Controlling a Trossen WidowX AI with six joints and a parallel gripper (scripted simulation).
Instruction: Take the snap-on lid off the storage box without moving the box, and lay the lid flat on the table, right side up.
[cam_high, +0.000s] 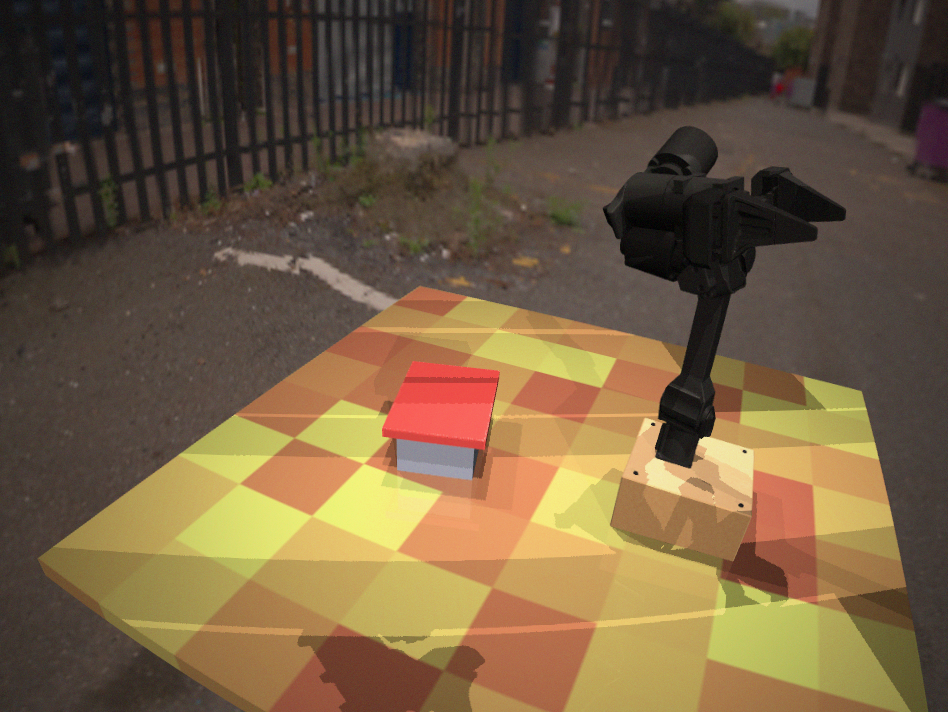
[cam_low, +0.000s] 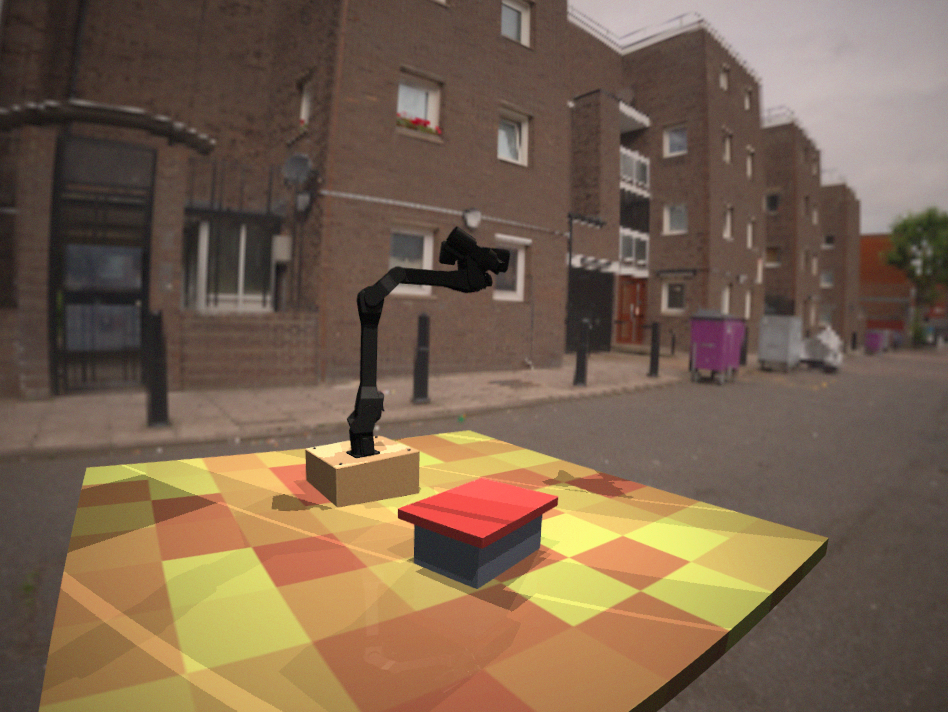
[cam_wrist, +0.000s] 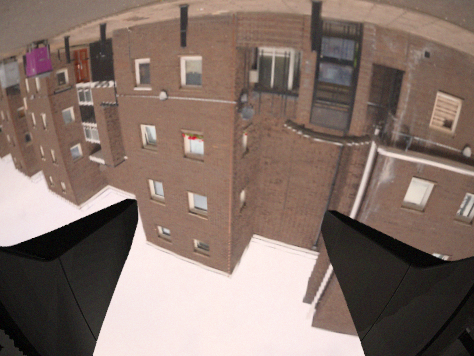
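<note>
Now: the red lid 51 cm ahead of my gripper tip, 32 cm to the right of it and 51 cm below it. From my gripper tip the other things lie so: grey-blue storage box 51 cm ahead, 32 cm to the right, 56 cm below.
</note>
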